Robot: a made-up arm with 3 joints. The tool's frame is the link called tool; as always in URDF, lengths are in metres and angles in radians.
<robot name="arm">
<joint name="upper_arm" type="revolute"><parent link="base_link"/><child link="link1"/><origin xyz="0 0 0.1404" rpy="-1.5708 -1.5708 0"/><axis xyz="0 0 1"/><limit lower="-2.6" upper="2.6" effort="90" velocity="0.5"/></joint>
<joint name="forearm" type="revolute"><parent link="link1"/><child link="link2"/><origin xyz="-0.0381 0.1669 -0.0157" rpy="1.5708 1.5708 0"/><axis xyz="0 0 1"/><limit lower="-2.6" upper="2.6" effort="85" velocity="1.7"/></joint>
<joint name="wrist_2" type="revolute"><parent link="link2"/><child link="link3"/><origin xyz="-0.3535 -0.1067 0.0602" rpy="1.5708 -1.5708 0"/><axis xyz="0 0 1"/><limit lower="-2.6" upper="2.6" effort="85" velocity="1.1"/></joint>
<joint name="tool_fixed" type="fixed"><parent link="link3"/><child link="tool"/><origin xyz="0.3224 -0.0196 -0.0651" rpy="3.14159 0 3.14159"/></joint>
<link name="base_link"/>
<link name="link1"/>
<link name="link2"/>
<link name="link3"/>
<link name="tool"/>
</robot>
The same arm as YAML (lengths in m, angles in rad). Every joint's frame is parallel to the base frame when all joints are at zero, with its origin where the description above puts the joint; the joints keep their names.
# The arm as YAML. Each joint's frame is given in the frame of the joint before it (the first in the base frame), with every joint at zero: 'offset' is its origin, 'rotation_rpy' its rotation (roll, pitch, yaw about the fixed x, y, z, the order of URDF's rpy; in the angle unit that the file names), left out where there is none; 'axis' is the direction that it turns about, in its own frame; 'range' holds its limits. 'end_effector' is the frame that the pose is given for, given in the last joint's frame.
length_unit: m
angle_unit: rad
chain:
  - id: upper_arm
    offset: [0.0, 0.0, 0.1404]
    axis: "+y"
    range: [-2.6, 2.6]
  - id: forearm
    offset: [0.1669, -0.0157, -0.0381]
    axis: "-x"
    range: [-2.6, 2.6]
  - id: wrist_2
    offset: [-0.0602, 0.3535, -0.1067]
    axis: "-z"
    range: [-2.6, 2.6]
end_effector:
  offset: [-0.3224, -0.0196, 0.0651]
  rotation_rpy: [0.0, 0.0, 0.0]

